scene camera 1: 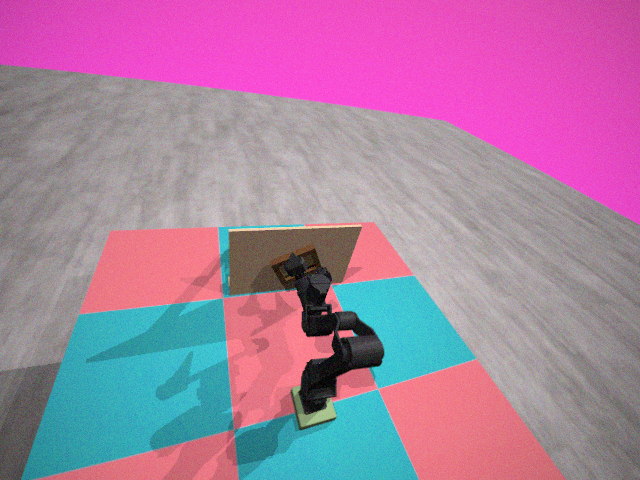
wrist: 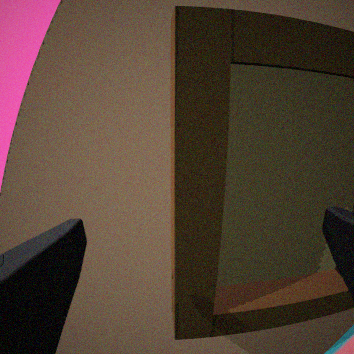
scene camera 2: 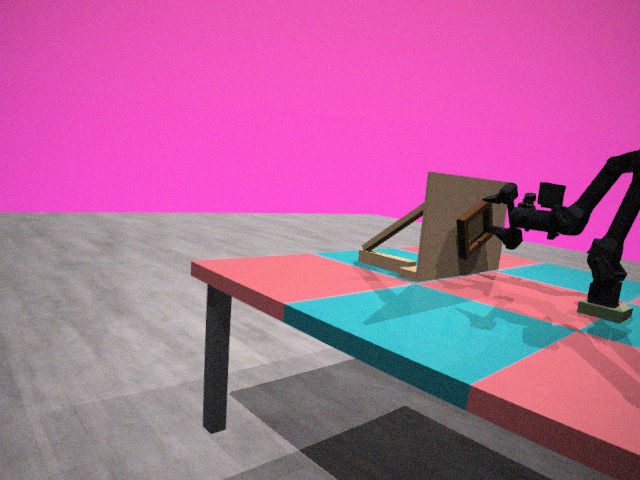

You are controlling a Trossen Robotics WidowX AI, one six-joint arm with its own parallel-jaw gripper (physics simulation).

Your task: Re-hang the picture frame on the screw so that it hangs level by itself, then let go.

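Frame: origin at the arm's base, x ahead, y left, z up, level; metres.
Where they show: gripper, between the fingertips: (wrist: 208, 226) (scene camera 2: 484, 213); arm's base, origin of its link: (scene camera 1: 312, 399) (scene camera 2: 603, 303).
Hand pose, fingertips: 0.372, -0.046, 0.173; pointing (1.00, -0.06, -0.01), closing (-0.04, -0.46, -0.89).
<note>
Things, the pixels of their top centre, and the offset from my fingertips, as dx, dy, dz. Level surfaces: height alone.
- brown picture frame, centre of its top: (wrist: 124, 112) (scene camera 2: 479, 197) (scene camera 1: 300, 245) +0.034, -0.019, +0.044
- checkered table, height of its surface: dz -0.199
- foot, centre of its top: (scene camera 2: 386, 255) +0.233, +0.143, -0.161
The brown picture frame (scene camera 1: 310, 250) (scene camera 2: 461, 242) (wrist: 200, 175) is against the front of the upright board (scene camera 1: 248, 268) (scene camera 2: 439, 206) (wrist: 100, 125). It is tilted, with its left end lower than its right in scene camera 1. My gripper (scene camera 2: 486, 212) (wrist: 208, 226) is open in front of the frame. In the wrist view one bar of the frame shows between the spread fingers: one finger lies outside that bar, over the board, and the other overlaps the frame's opening. Whether a finger touches the frame I cannot tell. The screw does not show.
The board stands on the checkered table (scene camera 1: 149, 263) (scene camera 2: 336, 273). A slanted brace (scene camera 2: 392, 227) and a foot (scene camera 2: 385, 259) support it from behind. The arm's green base plate (scene camera 1: 316, 417) (scene camera 2: 604, 310) is on the table in front of the board.
</note>
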